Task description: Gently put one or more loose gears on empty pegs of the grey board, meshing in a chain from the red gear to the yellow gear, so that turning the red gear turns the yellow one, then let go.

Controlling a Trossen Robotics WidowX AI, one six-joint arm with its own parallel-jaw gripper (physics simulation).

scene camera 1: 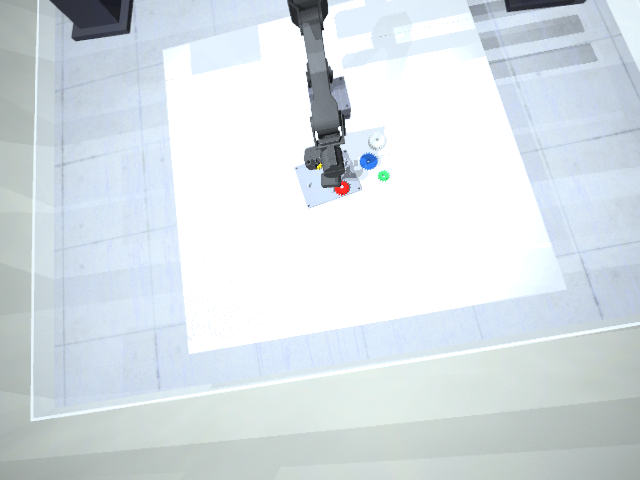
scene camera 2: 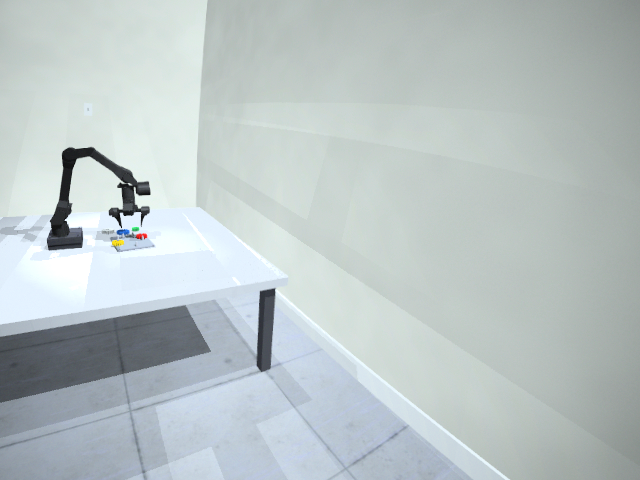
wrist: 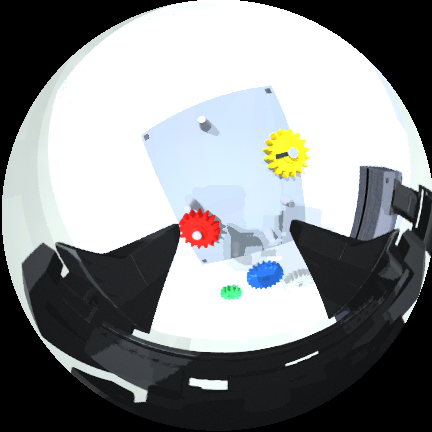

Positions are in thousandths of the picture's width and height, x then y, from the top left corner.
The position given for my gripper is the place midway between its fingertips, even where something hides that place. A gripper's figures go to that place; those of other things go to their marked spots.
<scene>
My gripper (wrist: 547, 527): 10 cm from the lens. A blue gear (wrist: 612, 635) is 22 cm from the lens. A red gear (wrist: 443, 513) is 15 cm from the lens. The marked spots on the red gear and the blue gear are 15 cm apart.
</scene>
